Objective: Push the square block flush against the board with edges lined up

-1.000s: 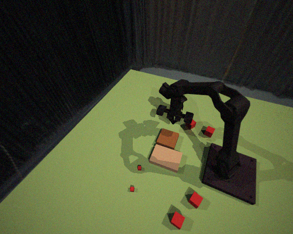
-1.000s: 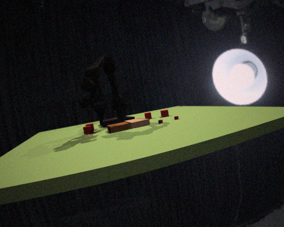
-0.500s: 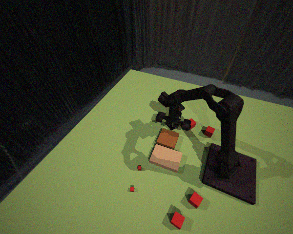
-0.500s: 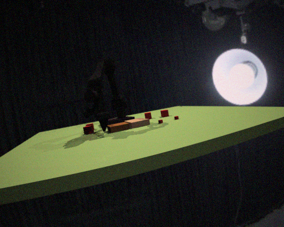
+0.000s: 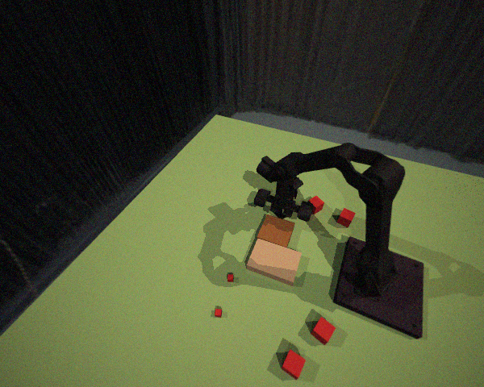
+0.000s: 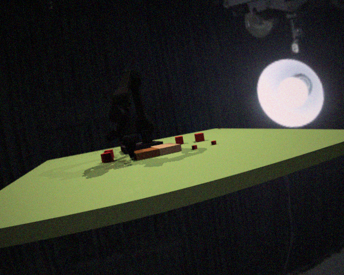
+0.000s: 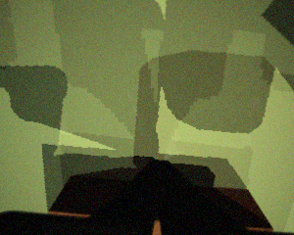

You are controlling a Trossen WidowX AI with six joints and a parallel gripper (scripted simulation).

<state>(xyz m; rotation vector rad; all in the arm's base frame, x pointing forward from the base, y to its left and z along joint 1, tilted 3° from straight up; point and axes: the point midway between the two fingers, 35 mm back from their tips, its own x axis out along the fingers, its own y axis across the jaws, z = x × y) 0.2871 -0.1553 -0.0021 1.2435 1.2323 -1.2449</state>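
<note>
The square block is 6 cm to the left of my gripper tip and 1 cm above it. The rest, counted from my gripper tip: board: 16 cm to the left, 2 cm behind, 1 cm above.
</note>
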